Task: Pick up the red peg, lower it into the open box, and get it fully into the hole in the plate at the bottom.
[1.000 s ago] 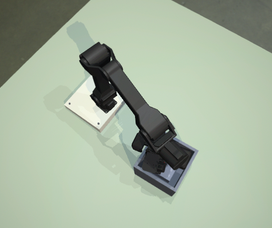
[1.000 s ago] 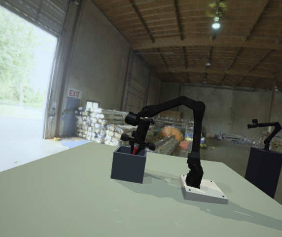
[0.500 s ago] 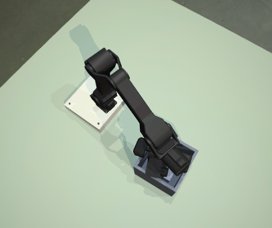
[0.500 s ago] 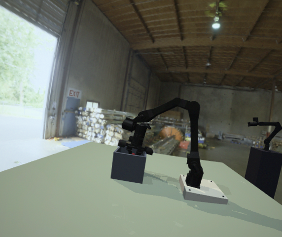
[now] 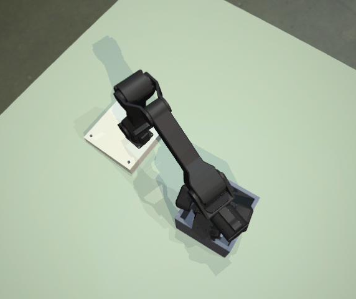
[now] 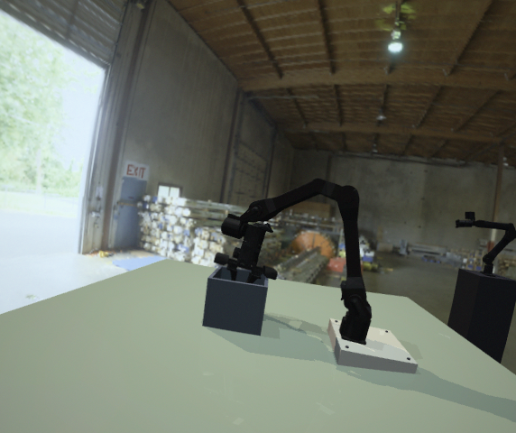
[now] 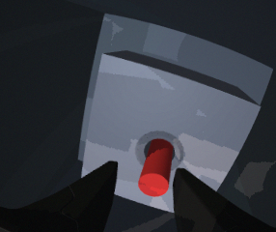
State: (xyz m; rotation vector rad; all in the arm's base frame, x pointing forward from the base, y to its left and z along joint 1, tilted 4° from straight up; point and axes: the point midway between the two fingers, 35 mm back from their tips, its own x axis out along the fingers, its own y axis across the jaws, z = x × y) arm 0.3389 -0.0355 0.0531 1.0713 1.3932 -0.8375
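My gripper tip is 30 mm above the red peg. From my gripper tip the other things lie so: plate: 30 mm below.
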